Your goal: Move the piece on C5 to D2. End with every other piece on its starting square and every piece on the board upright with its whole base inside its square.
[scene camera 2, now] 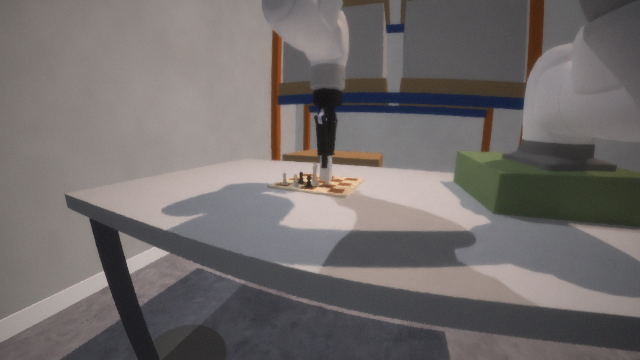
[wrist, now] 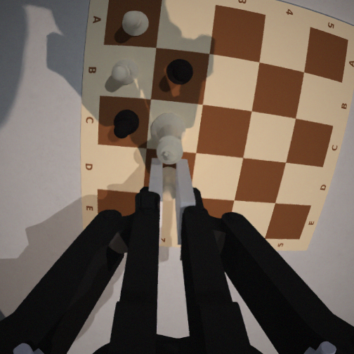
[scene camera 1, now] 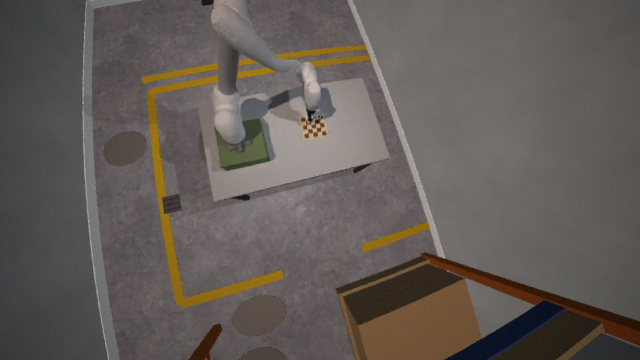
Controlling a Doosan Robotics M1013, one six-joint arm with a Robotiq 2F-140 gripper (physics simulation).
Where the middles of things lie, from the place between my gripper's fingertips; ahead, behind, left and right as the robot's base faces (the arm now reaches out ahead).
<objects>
The tall white piece (wrist: pixel 168 129) lies 30 mm ahead of my hand and 20 mm above it. Also, from my hand: chessboard (scene camera 2: pixel 340 186) (40 mm to the right, 20 mm below, 20 mm ahead).
</objects>
